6 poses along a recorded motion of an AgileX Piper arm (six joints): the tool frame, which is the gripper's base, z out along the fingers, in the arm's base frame.
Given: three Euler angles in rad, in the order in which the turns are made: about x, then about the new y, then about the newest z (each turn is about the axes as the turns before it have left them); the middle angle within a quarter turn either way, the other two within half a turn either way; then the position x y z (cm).
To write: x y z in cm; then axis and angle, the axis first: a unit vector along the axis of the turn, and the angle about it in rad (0 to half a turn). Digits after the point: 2 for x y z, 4 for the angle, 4 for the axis.
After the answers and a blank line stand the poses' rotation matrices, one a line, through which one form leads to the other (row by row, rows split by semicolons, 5 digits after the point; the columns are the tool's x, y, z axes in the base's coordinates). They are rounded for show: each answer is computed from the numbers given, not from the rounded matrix.
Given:
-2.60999 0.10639 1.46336 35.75 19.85 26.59
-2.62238 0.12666 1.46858 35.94 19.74 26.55
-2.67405 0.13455 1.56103 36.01 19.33 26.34
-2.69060 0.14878 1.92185 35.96 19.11 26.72
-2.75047 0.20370 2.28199 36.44 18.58 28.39
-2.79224 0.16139 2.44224 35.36 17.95 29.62
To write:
35.75 19.85 26.59 -0.7270 0.6721 0.1408 2.6786
35.94 19.74 26.55 -0.7247 0.6767 0.1298 2.6751
36.01 19.33 26.34 -0.6942 0.7099 0.1188 2.7180
35.96 19.11 26.72 -0.5529 0.8208 0.1438 2.7652
36.44 18.58 28.39 -0.3945 0.9088 0.1362 2.7975
35.36 17.95 29.62 -0.3261 0.9354 0.1368 2.8729

0.10662 -0.98861 0.10619; -0.86280 -0.03891 0.50405; -0.49418 -0.14536 -0.85712
0.10122 -0.98681 0.12632; -0.87007 -0.02624 0.49222; -0.48242 -0.15973 -0.86126
0.00968 -0.99091 0.13414; -0.89323 0.05174 0.44662; -0.44950 -0.12414 -0.88461
-0.34009 -0.92864 0.14823; -0.82291 0.37017 0.43104; -0.45515 0.02461 -0.89007
-0.63924 -0.74192 0.20229; -0.65003 0.66187 0.37334; -0.41088 0.10716 -0.90537
-0.75531 -0.63536 0.16069; -0.56275 0.75444 0.33784; -0.33588 0.16475 -0.92738

